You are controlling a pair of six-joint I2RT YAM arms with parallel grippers.
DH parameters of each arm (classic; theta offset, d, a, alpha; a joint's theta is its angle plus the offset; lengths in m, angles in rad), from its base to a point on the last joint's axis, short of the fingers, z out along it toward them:
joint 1: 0 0.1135 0.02 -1.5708
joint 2: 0 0 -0.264 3.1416
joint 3: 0.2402 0 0.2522 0
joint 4: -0.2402 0 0.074 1.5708
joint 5: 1.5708 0 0 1.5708
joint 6: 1.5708 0.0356 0 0
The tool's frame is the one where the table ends.
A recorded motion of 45 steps. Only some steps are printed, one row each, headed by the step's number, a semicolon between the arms.
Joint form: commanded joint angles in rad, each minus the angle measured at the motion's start. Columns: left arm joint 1, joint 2, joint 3, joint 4, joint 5, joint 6; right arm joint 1, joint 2, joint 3, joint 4, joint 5, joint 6.
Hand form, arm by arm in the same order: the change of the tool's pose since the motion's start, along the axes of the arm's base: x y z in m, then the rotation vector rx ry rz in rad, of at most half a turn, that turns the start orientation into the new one. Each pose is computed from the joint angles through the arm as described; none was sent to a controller.
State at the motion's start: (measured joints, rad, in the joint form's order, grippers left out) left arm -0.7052 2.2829 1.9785 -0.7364 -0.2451 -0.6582; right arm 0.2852 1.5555 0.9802 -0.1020 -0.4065 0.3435
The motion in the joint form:
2: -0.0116 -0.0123 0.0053 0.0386 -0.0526 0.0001; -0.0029 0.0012 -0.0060 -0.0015 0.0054 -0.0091
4: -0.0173 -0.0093 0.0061 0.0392 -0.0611 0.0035; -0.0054 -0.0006 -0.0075 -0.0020 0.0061 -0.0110
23: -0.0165 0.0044 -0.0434 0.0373 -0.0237 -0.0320; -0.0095 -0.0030 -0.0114 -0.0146 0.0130 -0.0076
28: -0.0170 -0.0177 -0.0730 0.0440 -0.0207 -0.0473; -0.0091 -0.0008 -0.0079 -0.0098 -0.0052 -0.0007
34: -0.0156 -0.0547 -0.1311 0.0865 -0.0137 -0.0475; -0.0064 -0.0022 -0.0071 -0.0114 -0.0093 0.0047
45: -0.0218 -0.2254 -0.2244 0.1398 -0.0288 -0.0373; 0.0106 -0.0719 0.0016 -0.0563 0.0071 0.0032
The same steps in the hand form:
2: -0.0005 -0.0048 0.0102 -0.0028 -0.0717 0.0162; -0.0004 -0.0013 -0.0025 -0.0109 0.0021 -0.0018
4: -0.0019 -0.0071 0.0091 0.0054 -0.0757 0.0122; -0.0006 -0.0023 -0.0024 -0.0125 0.0011 -0.0038
23: -0.0057 -0.0049 -0.0132 0.0053 -0.0015 0.0222; -0.0017 -0.0042 -0.0040 -0.0187 0.0155 -0.0151
28: -0.0095 -0.0020 -0.0113 -0.0042 0.0028 0.0330; -0.0010 -0.0033 -0.0030 -0.0019 0.0167 -0.0047
34: -0.0139 0.0025 -0.0094 -0.0232 -0.0090 0.0310; -0.0015 -0.0024 -0.0024 0.0038 0.0200 -0.0019
45: -0.0337 0.0167 0.0426 -0.0961 -0.1156 0.0243; -0.0129 -0.0004 0.0181 0.0026 -0.0159 0.0032

